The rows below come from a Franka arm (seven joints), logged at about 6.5 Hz.
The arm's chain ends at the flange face. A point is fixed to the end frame.
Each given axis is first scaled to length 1.
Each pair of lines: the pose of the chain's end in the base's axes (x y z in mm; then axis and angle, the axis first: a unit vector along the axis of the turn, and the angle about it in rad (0 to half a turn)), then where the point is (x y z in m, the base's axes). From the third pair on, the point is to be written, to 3 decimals.
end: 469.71, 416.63, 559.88, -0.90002, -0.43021, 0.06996, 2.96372
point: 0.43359 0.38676 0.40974
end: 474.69, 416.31, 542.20, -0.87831, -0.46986, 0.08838, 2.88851
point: 0.43175 0.39219 0.39283
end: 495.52, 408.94, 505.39, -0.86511, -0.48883, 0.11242, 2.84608
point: 0.445 0.386 0.358
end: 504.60, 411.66, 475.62, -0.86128, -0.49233, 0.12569, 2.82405
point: 0.449 0.389 0.330
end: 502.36, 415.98, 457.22, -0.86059, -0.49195, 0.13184, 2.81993
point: 0.445 0.393 0.312
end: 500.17, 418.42, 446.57, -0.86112, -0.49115, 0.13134, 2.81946
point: 0.443 0.396 0.302
